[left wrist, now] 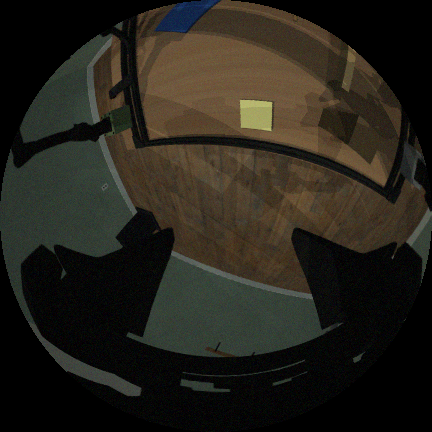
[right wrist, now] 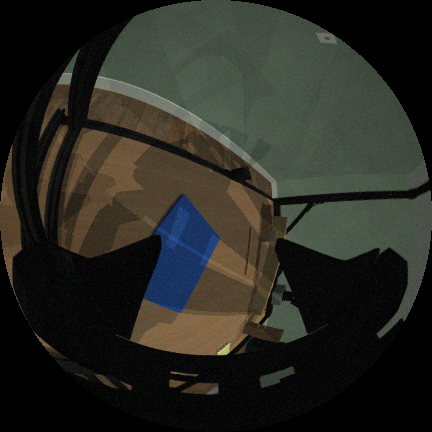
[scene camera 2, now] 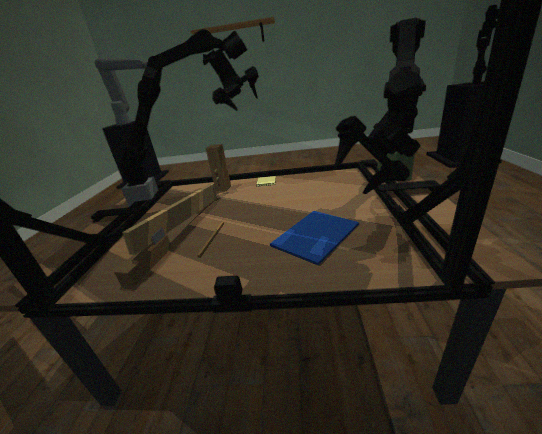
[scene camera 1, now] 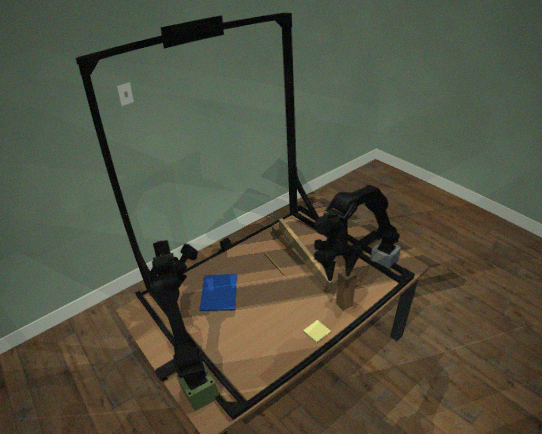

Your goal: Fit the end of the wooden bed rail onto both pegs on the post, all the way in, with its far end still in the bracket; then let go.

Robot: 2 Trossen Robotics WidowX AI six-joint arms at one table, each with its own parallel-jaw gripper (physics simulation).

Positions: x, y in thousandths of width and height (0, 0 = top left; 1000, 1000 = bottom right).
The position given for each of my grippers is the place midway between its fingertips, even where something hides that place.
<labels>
My left gripper shows in the left wrist view (545, 543), in scene camera 2 (457, 241) and in scene camera 1 (626, 642); in the right wrist view it is hidden by my right gripper.
</labels>
